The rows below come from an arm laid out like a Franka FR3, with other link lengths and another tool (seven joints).
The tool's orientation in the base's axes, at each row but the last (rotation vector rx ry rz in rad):
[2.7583 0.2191 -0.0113]
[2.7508 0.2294 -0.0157]
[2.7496 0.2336 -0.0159]
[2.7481 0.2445 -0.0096]
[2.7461 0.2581 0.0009]
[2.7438 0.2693 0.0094]
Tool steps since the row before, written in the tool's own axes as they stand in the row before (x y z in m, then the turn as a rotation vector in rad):
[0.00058 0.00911 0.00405 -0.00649 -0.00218 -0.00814]
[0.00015 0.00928 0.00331 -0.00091 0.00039 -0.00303]
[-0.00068 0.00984 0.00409 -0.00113 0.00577 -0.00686]
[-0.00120 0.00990 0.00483 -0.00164 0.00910 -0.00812]
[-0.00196 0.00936 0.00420 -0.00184 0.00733 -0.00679]
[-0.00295 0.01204 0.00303 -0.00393 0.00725 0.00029]
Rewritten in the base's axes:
[0.00206 -0.00976 -0.00047 -0.00692 0.00400 0.00702]
[0.00172 -0.00970 0.00035 -0.00090 0.00063 0.00299]
[0.00103 -0.01063 -0.00012 -0.00030 -0.00290 0.00855]
[0.00064 -0.01104 -0.00076 -0.00027 -0.00556 0.01098]
[-0.00010 -0.01044 -0.00034 -0.00074 -0.00448 0.00909]
[-0.00052 -0.01262 0.00178 -0.00250 -0.00744 0.00256]

